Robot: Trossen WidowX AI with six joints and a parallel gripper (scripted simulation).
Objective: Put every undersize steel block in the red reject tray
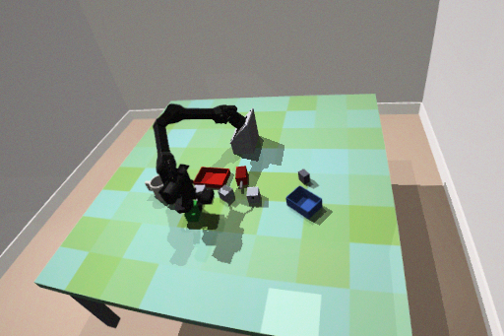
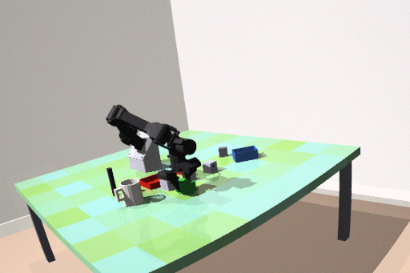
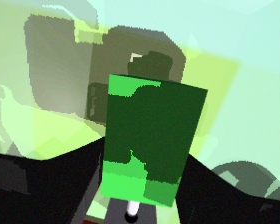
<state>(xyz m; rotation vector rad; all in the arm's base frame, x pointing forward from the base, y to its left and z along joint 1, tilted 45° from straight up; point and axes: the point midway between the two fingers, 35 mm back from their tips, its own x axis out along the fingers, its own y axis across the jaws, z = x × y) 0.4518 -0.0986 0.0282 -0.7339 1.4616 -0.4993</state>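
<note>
Right now my gripper tip is 20 mm below the green GO gauge and 10 mm past it. Round my gripper tip: steel block: 220 mm to the left, 100 mm behind, 10 mm above; mug: 200 mm to the right, 70 mm behind, 30 mm above; red reject tray: 190 mm behind.
</note>
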